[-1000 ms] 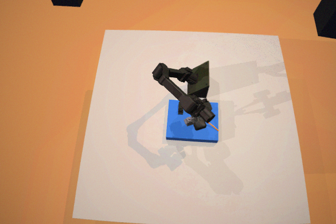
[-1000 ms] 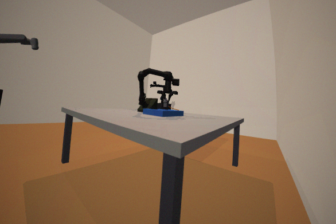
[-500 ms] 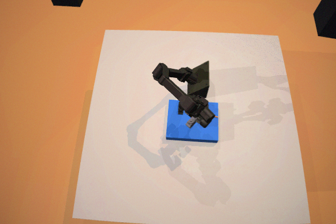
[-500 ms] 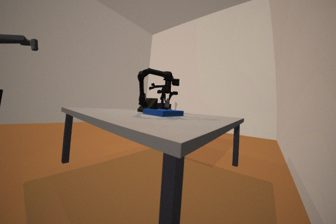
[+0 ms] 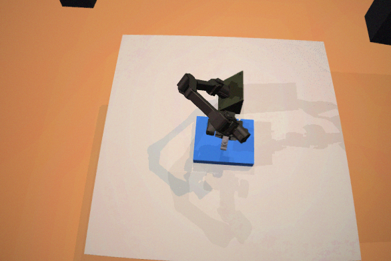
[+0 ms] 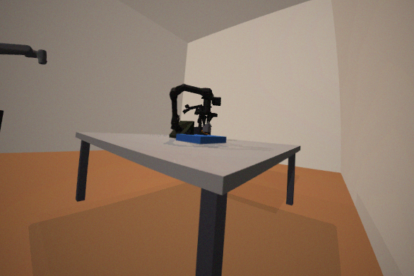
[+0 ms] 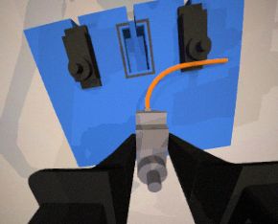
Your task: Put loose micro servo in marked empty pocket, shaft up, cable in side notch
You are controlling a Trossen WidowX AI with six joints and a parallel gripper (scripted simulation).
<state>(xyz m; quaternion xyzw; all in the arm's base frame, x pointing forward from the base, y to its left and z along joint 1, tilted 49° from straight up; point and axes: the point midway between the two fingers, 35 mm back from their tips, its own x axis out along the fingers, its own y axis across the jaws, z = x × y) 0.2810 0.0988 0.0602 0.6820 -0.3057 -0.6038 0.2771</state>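
Now: the blue deck 1 cm ahead of my gripper tip and 10 cm below it.
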